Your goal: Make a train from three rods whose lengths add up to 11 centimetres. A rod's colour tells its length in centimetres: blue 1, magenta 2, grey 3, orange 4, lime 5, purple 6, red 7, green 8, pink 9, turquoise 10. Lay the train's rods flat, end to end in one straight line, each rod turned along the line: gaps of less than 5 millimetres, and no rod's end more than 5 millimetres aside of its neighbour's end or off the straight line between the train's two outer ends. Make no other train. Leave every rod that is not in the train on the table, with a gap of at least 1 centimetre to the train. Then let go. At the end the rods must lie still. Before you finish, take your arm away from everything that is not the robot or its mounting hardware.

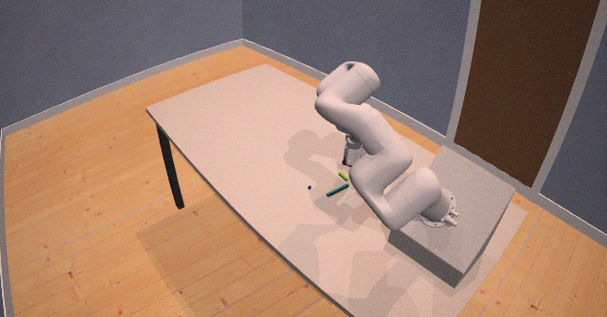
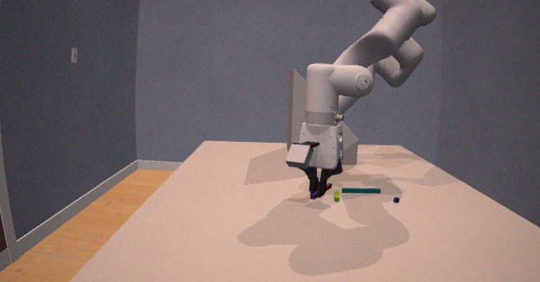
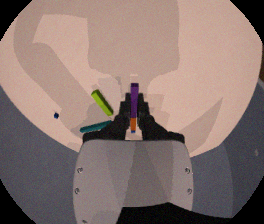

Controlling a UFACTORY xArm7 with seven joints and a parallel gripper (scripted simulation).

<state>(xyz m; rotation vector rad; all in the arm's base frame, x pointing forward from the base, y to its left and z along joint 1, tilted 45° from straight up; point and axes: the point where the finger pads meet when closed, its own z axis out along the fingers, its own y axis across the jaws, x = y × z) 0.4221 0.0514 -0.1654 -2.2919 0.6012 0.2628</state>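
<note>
My gripper is now 2 cm above the purple rod. From my hand the other things lie so: turquoise rod 12 cm to the left, 2 cm below, 2 cm behind; then orange rod 5 cm behind, 3 cm to the left, 2 cm below; then lime rod 4 cm to the left, 2 cm below, 2 cm ahead.
</note>
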